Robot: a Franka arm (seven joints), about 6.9 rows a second.
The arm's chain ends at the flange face. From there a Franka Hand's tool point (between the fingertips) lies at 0.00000 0.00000 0.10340 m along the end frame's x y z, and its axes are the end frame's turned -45 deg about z.
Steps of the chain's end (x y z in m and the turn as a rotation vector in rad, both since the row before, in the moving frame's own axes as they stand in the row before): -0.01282 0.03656 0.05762 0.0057 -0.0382 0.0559; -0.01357 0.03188 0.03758 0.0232 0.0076 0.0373; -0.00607 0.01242 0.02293 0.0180 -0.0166 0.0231
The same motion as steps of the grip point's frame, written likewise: -0.03720 0.01351 0.05754 0.0310 -0.0230 0.0559; -0.02987 0.01185 0.03755 0.0110 0.0218 0.0373; -0.01294 0.00196 0.02290 0.0245 0.0010 0.0231
